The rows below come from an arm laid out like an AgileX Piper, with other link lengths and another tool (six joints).
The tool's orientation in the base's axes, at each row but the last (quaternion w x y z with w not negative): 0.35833 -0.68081 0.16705 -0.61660; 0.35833 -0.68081 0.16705 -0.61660; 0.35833 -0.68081 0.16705 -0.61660; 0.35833 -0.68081 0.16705 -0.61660; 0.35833 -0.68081 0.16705 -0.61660; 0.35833 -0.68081 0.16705 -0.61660; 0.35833 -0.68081 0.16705 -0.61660; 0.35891 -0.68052 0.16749 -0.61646; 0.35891 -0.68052 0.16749 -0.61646; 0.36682 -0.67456 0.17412 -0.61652; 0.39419 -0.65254 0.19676 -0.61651; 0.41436 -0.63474 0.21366 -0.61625
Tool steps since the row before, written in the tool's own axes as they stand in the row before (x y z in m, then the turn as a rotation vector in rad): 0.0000 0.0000 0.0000 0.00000 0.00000 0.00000; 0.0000 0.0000 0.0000 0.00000 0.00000 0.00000; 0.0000 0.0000 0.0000 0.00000 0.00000 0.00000; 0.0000 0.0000 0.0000 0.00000 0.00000 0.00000; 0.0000 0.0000 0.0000 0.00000 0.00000 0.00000; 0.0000 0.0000 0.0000 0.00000 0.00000 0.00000; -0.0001 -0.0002 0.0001 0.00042 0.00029 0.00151; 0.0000 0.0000 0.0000 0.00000 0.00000 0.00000; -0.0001 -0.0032 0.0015 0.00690 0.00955 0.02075; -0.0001 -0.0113 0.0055 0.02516 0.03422 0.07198; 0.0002 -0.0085 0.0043 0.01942 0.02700 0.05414; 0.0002 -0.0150 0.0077 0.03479 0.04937 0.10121
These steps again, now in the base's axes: 0.0000 0.0000 0.0000 0.00000 0.00000 0.00000; 0.0000 0.0000 0.0000 0.00000 0.00000 0.00000; 0.0000 0.0000 0.0000 0.00000 0.00000 0.00000; 0.0000 0.0000 0.0000 0.00000 0.00000 0.00000; 0.0000 0.0000 0.0000 0.00000 0.00000 0.00000; 0.0000 0.0000 0.0000 0.00000 0.00000 0.00000; 0.0000 0.0002 0.0001 0.00159 -0.00005 0.00013; 0.0000 0.0000 0.0000 0.00000 0.00000 0.00000; 0.0007 0.0027 0.0022 0.02322 -0.00533 -0.00131; 0.0028 0.0092 0.0081 0.08101 -0.02006 -0.00446; 0.0022 0.0062 0.0069 0.06130 -0.01623 -0.00399; 0.0038 0.0103 0.0128 0.11411 -0.02853 -0.00750
